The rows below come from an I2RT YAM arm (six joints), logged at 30 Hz.
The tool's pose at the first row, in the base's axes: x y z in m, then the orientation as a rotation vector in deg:
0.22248, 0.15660, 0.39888, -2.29, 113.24, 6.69
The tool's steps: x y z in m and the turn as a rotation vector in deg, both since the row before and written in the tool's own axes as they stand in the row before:
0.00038, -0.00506, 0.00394, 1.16, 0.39, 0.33
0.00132, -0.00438, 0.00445, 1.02, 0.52, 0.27
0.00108, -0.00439, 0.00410, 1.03, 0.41, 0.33
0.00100, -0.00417, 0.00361, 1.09, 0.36, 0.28
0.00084, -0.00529, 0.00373, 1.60, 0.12, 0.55
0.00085, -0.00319, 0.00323, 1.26, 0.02, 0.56
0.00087, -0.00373, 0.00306, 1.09, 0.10, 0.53
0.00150, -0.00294, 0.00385, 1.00, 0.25, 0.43
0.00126, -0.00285, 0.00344, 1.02, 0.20, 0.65
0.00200, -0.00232, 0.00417, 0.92, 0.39, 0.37
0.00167, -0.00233, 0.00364, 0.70, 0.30, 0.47
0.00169, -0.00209, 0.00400, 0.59, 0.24, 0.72
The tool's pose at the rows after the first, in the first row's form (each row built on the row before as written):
0.22635, 0.15197, 0.39666, -1.23, 113.70, 5.76
0.23015, 0.14801, 0.39340, -0.33, 114.27, 4.92
0.23362, 0.14393, 0.39048, 0.65, 114.73, 4.11
0.23658, 0.13997, 0.38783, 1.62, 115.13, 3.20
0.23963, 0.13483, 0.38521, 3.19, 115.29, 1.95
0.24211, 0.13169, 0.38290, 4.56, 115.33, 1.04
0.24432, 0.12796, 0.38062, 5.79, 115.43, 0.28
0.24694, 0.12498, 0.37746, 6.86, 115.68, -0.44
0.24923, 0.12205, 0.37469, 8.17, 115.85, -1.05
0.25184, 0.11962, 0.37094, 9.14, 116.22, -1.72
0.25405, 0.11715, 0.36771, 10.07, 116.49, -2.11
0.25655, 0.11486, 0.36429, 11.19, 116.67, -2.24

